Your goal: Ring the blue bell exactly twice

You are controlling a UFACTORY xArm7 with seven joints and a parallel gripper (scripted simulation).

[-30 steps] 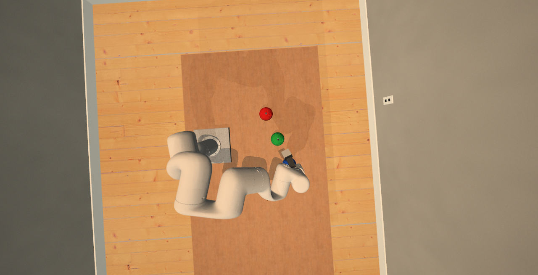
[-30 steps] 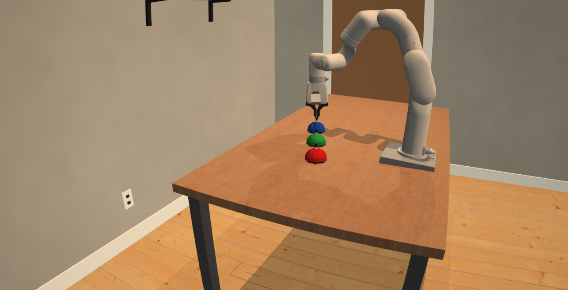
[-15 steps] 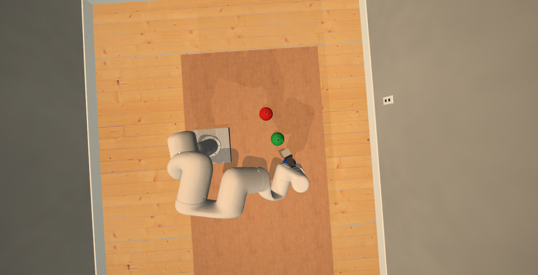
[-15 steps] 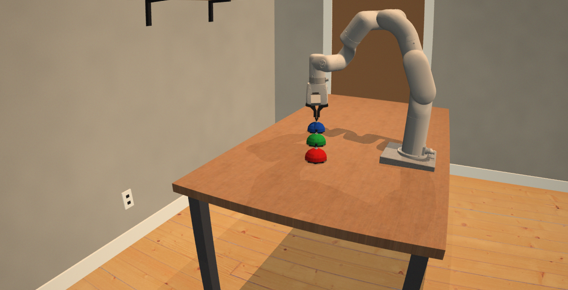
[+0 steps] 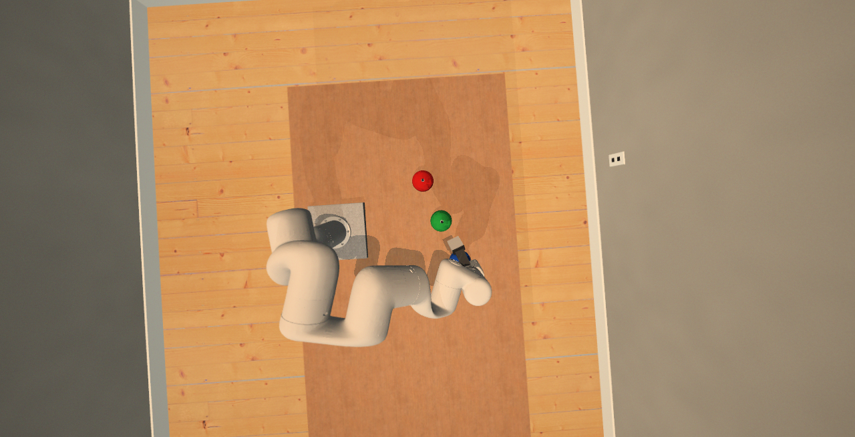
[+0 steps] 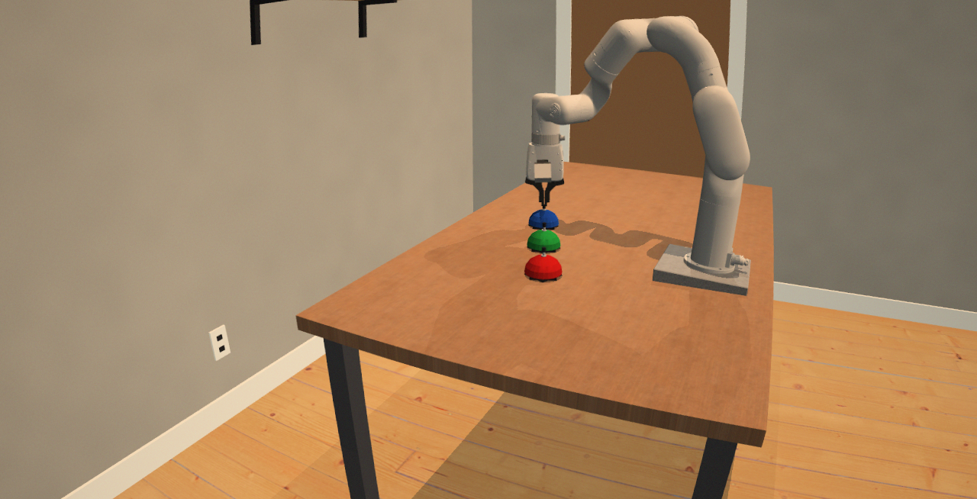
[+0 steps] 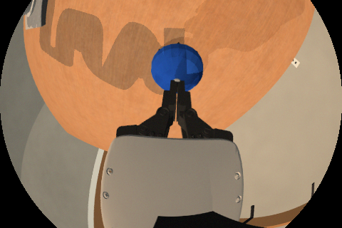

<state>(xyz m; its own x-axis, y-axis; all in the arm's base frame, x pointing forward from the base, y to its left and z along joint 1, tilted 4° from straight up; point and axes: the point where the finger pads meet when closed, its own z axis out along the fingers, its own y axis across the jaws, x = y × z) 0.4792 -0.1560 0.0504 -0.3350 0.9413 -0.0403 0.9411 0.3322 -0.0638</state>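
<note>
Right now my hand is 4 cm above the blue bell. From my hand the other things lie so: red bell: 12 cm behind, 33 cm to the left, 4 cm below; green bell: 6 cm behind, 16 cm to the left, 4 cm below.
</note>
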